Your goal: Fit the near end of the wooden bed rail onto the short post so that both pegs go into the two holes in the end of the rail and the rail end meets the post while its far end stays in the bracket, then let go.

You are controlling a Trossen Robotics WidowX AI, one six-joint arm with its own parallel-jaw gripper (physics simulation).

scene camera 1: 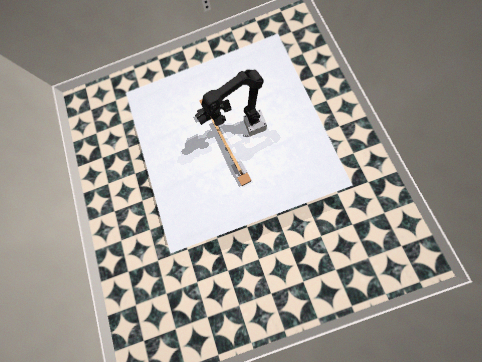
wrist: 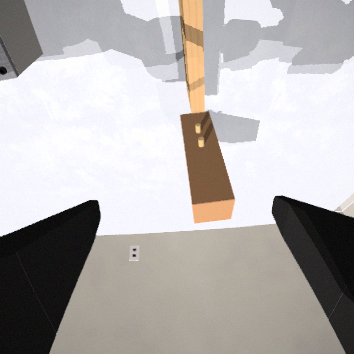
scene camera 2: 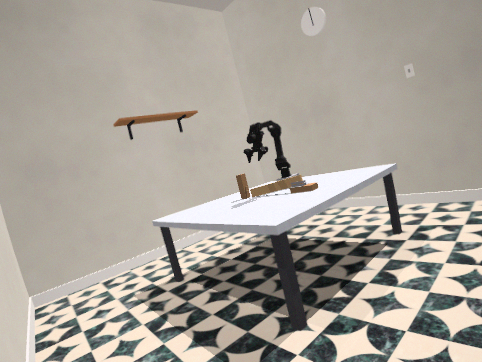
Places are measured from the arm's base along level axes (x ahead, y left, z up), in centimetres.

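Where they show: gripper, fingertip midpoint: (wrist: pixel 187 206) (scene camera 2: pixel 254 161); arm's base, link origin: (scene camera 1: pixel 253 119) (scene camera 2: pixel 286 176).
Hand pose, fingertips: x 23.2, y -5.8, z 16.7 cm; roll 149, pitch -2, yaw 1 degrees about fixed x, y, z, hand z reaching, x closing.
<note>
Each offset is from my fingertips to the top centre of the thing. "pt": to the spot under its first point. Level surfaces: height alone.
The short brown post @(pt dx +6.9, dy -11.1, dz -15.4 cm) (scene camera 2: pixel 242 186) (wrist: pixel 207 170) stands upright; in the wrist view two pale pegs (wrist: pixel 198 128) (wrist: pixel 201 142) stick out of its face, uncovered. The wooden rail (scene camera 1: pixel 227 147) (scene camera 2: pixel 272 187) (wrist: pixel 196 60) slopes, its near end low beside the post's foot, with a narrow gap in scene camera 2. The holes in its end cannot be made out. Its far end is raised at the grey bracket (scene camera 2: pixel 298 183), by a wooden block @(dx -2.5, dy +37.0, dz -21.1 cm) (scene camera 1: pixel 244 179) (scene camera 2: pixel 307 188). My gripper (scene camera 2: pixel 254 160) (wrist: pixel 187 206) is open and empty, above the post and near end of the rail.
The arm's grey base (scene camera 1: pixel 255 125) (wrist: pixel 20 40) stands on the white table @(dz -24.6 cm) (scene camera 1: pixel 295 165) (scene camera 2: pixel 215 215), to one side of the rail. A wall shelf (scene camera 2: pixel 156 118) hangs behind, away from the table. Arm shadows fall across the rail and table.
</note>
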